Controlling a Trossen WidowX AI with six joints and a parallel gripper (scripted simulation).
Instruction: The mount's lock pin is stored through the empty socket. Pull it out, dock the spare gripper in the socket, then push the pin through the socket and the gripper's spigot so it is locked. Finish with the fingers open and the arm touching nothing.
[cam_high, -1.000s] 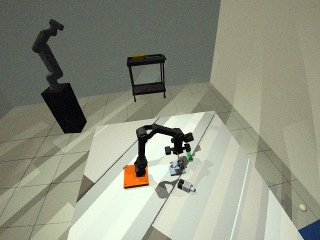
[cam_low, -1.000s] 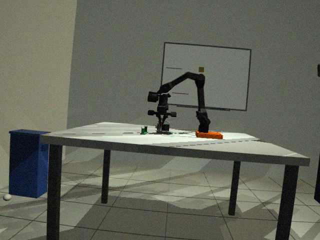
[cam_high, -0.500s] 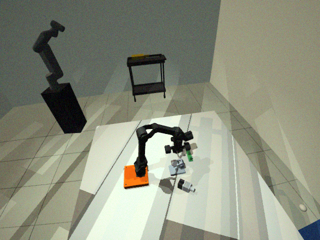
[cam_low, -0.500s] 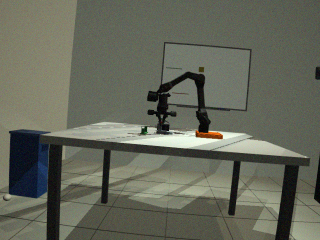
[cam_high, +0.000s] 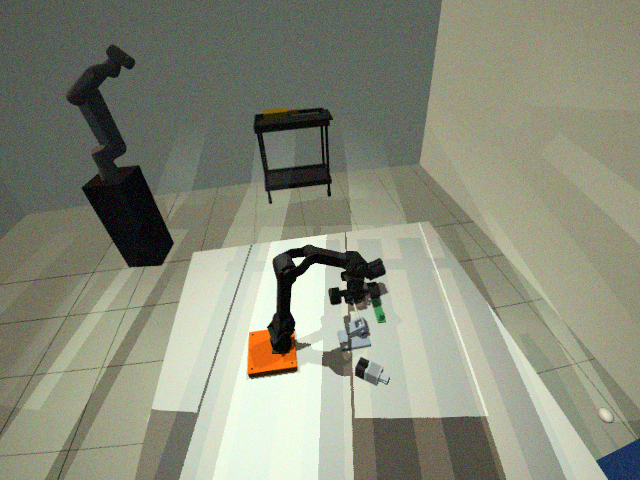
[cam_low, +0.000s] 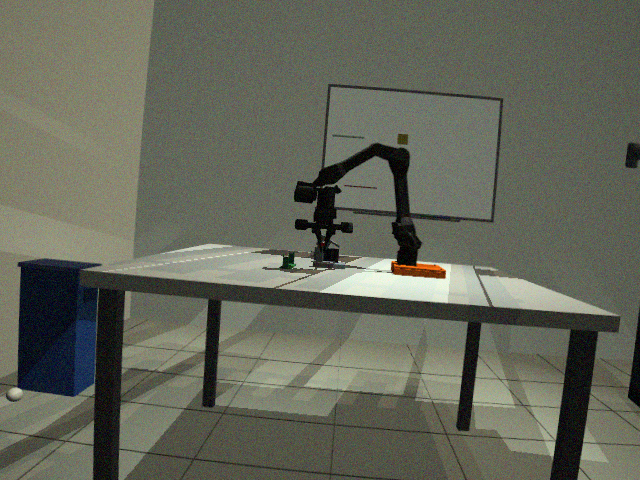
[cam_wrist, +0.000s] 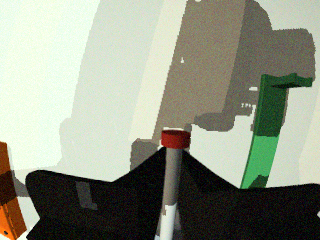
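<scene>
My gripper tip is now 11 cm short of the green bracket, 2 cm to the right of it and 3 cm above it. From my gripper tip the other things lie so: socket 12 cm to the right; spare gripper 4 cm ahead, 27 cm to the right, 3 cm below.
</scene>
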